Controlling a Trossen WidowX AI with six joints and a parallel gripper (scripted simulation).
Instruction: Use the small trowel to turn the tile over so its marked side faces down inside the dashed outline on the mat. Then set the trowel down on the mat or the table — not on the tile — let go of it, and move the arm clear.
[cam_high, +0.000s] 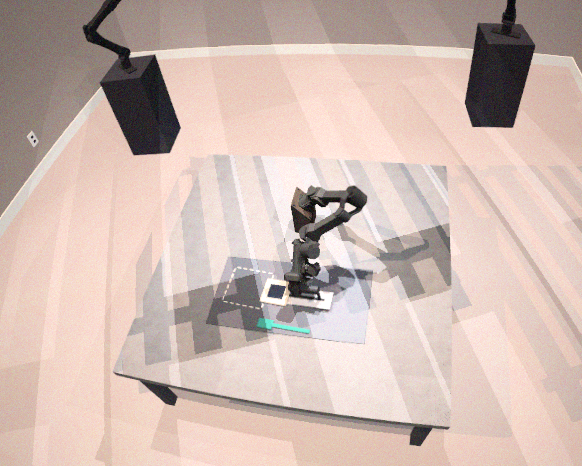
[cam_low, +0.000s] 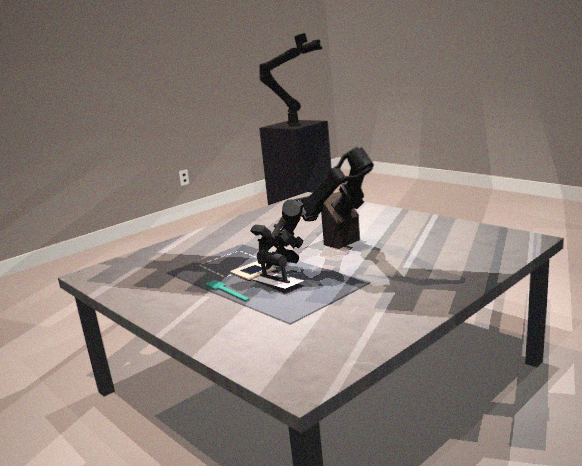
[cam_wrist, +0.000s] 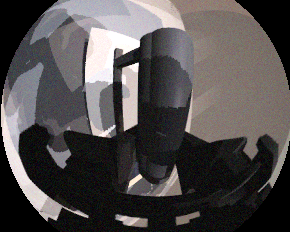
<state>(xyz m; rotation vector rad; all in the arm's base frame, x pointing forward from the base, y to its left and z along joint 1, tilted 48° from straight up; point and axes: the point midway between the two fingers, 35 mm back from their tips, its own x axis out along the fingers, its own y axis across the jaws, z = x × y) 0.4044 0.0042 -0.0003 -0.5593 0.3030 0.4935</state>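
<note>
Right now the grey mat is 8 cm below my gripper tip, 4 cm to the right of it and 3 cm behind it. Also, from my gripper tip: teal trowel (11 cm ahead, 8 cm to the right, 5 cm below); then tile (10 cm to the right, 5 cm below, 5 cm behind).
</note>
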